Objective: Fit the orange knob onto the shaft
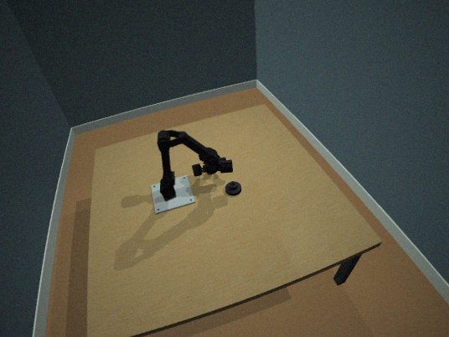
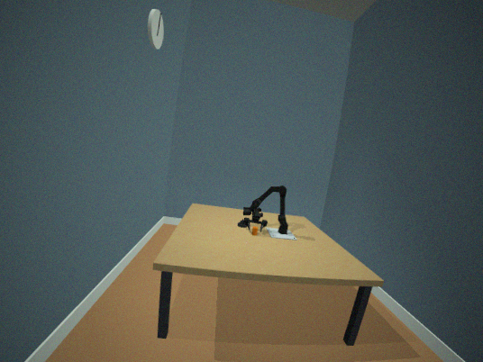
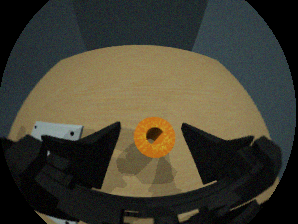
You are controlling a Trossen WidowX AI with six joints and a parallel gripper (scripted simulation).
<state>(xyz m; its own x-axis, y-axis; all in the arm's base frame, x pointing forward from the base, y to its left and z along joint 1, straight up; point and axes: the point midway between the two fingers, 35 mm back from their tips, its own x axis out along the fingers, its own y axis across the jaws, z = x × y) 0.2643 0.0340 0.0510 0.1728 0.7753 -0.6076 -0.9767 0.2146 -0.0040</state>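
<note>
Right now my gripper tip is 2 cm to the left of the orange knob and 1 cm above it. The rest, counted from my gripper tip: dark round pedestal: 21 cm to the right, 5 cm ahead, 1 cm below.
</note>
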